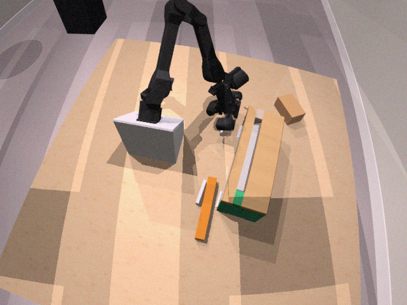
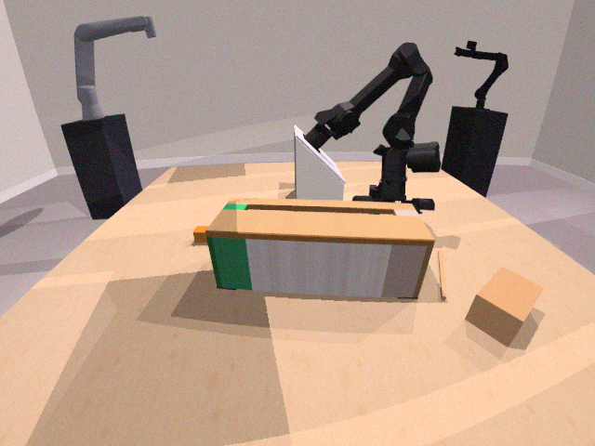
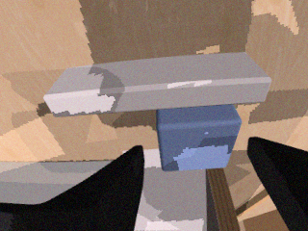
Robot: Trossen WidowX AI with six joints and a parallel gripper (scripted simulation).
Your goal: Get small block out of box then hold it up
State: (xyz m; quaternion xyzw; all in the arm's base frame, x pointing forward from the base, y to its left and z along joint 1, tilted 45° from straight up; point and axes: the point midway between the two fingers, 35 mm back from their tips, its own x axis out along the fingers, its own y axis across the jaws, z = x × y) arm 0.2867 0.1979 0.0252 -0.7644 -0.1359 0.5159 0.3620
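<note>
The blue block is 2 cm behind my gripper tip. Also, from my gripper tip: wooden box (18 cm to the right, 4 cm ahead, 4 cm above); orange bar (36 cm to the right, 7 cm behind).
</note>
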